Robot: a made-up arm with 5 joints. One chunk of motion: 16 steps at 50 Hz.
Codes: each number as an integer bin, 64 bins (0 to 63) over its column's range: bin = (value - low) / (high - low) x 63, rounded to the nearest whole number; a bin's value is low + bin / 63 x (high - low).
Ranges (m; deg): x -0.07..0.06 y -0.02..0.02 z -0.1..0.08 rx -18..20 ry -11..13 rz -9..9
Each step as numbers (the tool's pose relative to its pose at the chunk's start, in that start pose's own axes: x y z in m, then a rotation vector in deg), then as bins.
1 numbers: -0.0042 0.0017 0.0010 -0.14 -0.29 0.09
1 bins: 32 34 35 30 28 32
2 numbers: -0.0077 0.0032 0.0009 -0.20 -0.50 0.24
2 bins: 30 37 35 30 28 32
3 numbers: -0.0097 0.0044 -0.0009 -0.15 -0.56 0.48
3 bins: 29 38 35 30 27 33
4 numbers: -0.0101 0.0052 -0.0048 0.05 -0.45 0.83
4 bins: 29 40 33 30 28 34
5 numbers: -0.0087 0.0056 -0.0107 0.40 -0.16 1.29
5 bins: 30 40 31 31 28 36
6 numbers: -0.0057 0.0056 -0.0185 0.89 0.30 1.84
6 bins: 31 40 29 31 30 38
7 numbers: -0.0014 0.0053 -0.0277 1.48 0.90 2.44
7 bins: 33 40 25 32 31 40
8 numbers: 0.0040 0.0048 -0.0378 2.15 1.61 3.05
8 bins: 36 39 22 33 33 42
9 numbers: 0.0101 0.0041 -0.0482 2.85 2.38 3.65
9 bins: 39 38 18 35 35 44
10 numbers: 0.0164 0.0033 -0.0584 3.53 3.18 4.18
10 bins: 42 37 15 36 37 46
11 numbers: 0.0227 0.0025 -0.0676 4.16 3.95 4.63
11 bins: 45 35 11 37 39 48
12 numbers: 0.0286 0.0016 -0.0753 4.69 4.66 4.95
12 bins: 48 34 9 38 41 49
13 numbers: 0.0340 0.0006 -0.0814 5.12 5.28 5.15
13 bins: 50 32 7 38 43 50
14 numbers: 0.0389 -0.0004 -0.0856 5.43 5.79 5.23
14 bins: 53 31 5 39 44 50
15 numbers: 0.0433 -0.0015 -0.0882 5.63 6.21 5.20
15 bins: 55 29 4 39 45 50
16 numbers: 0.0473 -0.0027 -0.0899 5.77 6.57 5.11
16 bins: 57 27 4 39 46 49
